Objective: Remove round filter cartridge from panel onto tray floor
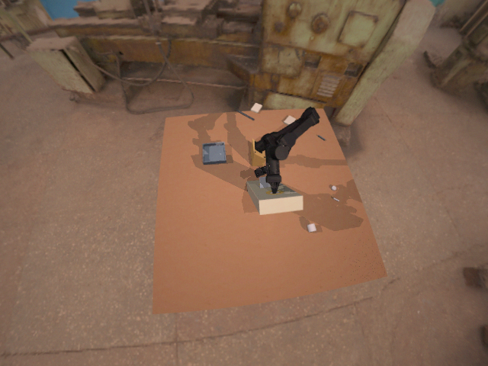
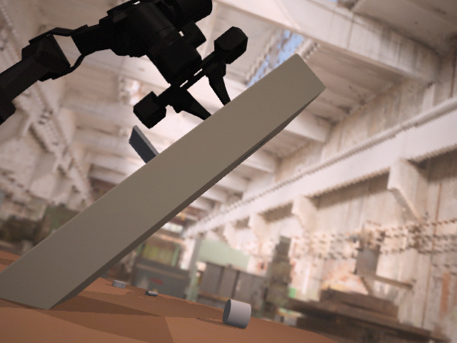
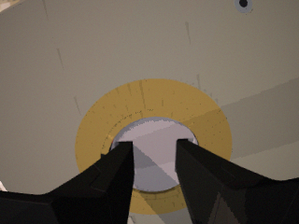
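Right now the round filter cartridge is 1 cm ahead of my gripper tip and 1 cm below it.
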